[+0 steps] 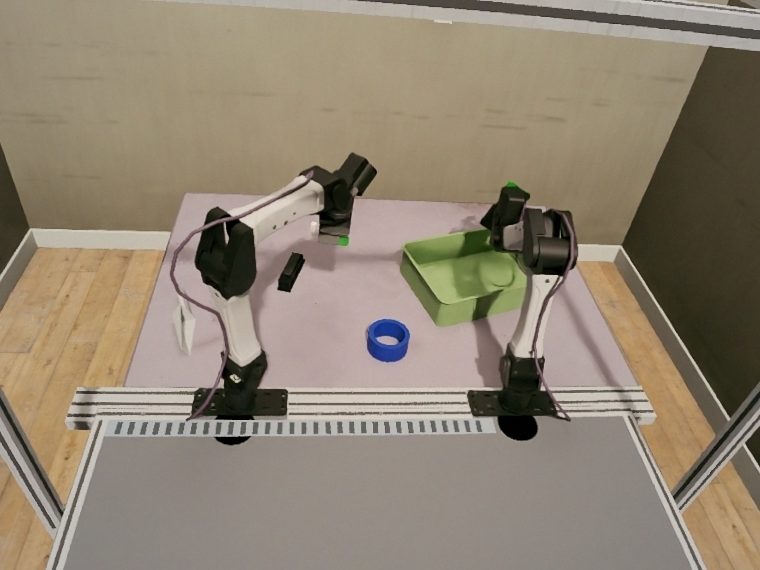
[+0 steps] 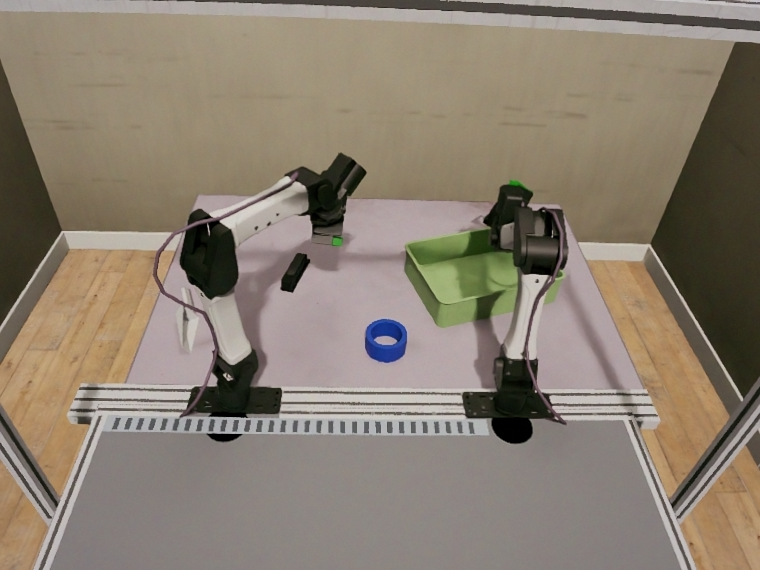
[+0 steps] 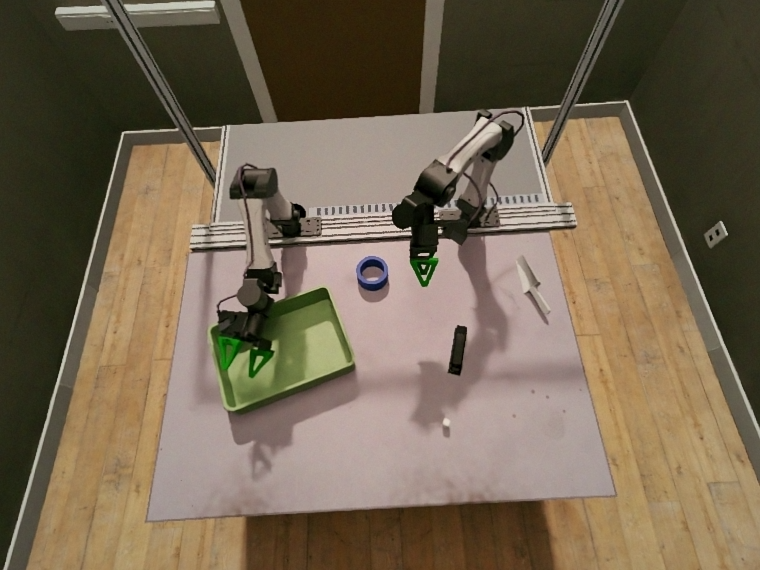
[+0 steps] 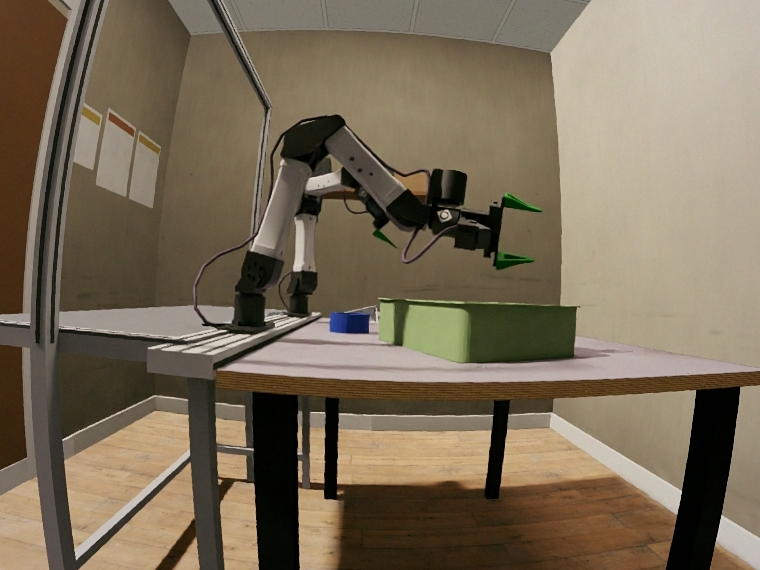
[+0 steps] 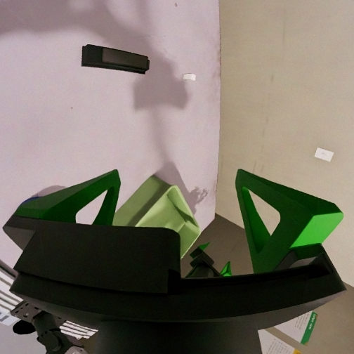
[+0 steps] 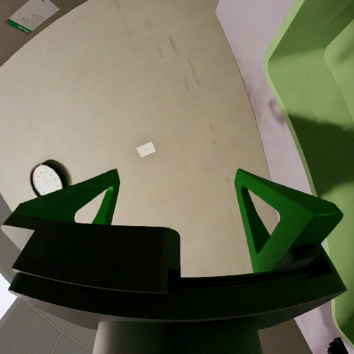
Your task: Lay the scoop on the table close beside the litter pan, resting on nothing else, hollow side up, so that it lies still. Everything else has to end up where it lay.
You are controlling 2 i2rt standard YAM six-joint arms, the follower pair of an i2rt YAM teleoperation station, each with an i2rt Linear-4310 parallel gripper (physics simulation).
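Frame: origin at the left arm's base, x ahead, y left, z up, level; metres.
Where they show: left gripper, fingertip midpoint: (image 3: 424, 280) (image 4: 408, 236); right gripper, fingertip midpoint: (image 3: 238, 374) (image 4: 538, 236); left arm's base, origin of the base link: (image 1: 240, 404) (image 2: 235, 401) (image 3: 469, 219) (image 4: 298, 316); right arm's base, origin of the base link: (image 1: 511, 405) (image 2: 507, 407) (image 3: 292, 228) (image 4: 248, 329).
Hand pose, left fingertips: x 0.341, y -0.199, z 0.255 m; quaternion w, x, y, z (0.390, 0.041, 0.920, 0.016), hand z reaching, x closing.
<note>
Each offset is from my left fingertips to the centre of the thing.
The white scoop @(0.085 m back, 0.362 m left, 0.249 m down) (image 1: 184, 331) (image 2: 187, 331) (image 3: 526, 276) lies on the table beyond the left arm, far from the pan; which way its hollow faces is hard to tell. The green litter pan @(0.086 m ahead, 0.408 m right, 0.226 m down) (image 1: 460, 311) (image 2: 460, 311) (image 3: 306, 343) (image 4: 515, 331) stands on the table on the right arm's side. My left gripper (image 5: 177, 175) is open and empty, high above the table between the scoop and the pan. My right gripper (image 6: 176, 175) (image 3: 242, 369) (image 4: 537, 235) is open and empty, above the pan, its fingers pointing roughly level towards the wall.
A blue ring @(0.156 m back, 0.138 m right, 0.248 m down) (image 1: 387, 353) (image 2: 385, 353) (image 3: 372, 285) (image 4: 349, 323) lies near the arm rail, between the arms. A black oblong block @(0.112 m ahead, 0.105 m left, 0.252 m down) (image 1: 290, 271) (image 2: 295, 272) (image 3: 457, 350) (image 5: 117, 58) lies between scoop and pan. A small white cube @(0.318 m ahead, 0.044 m left, 0.256 m down) (image 3: 446, 422) (image 5: 189, 77) lies farther out.
</note>
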